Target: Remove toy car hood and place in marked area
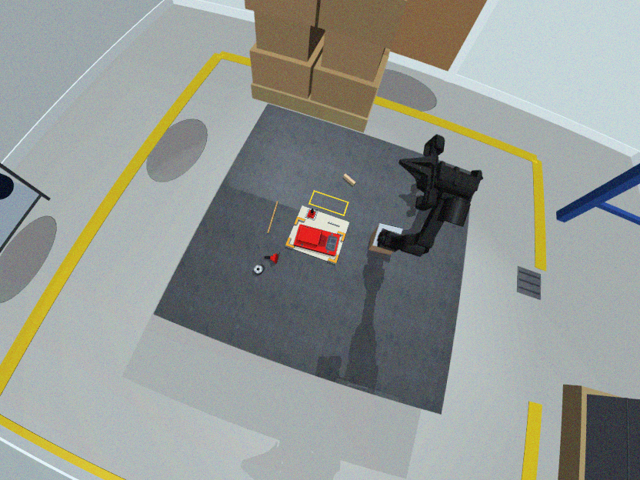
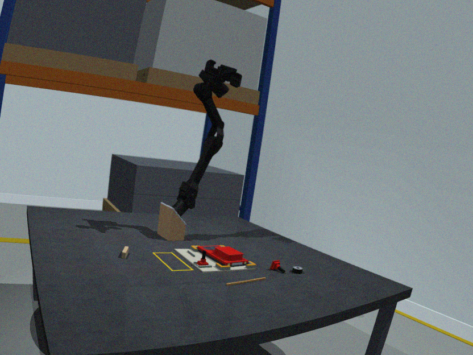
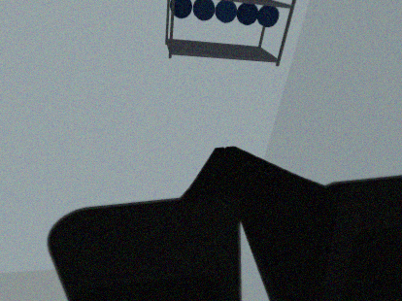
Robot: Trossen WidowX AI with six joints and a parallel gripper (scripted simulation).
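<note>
The hood is 180 mm ahead of my gripper tip, 20 mm to the right of it and 720 mm below it. The rest, counted from my gripper tip: thin wooden stick (380 mm ahead, 70 mm to the right, 760 mm below); wooden block (90 mm ahead, 410 mm to the right, 750 mm below); black-and-silver wheel (350 mm ahead, 200 mm to the left, 750 mm below).
</note>
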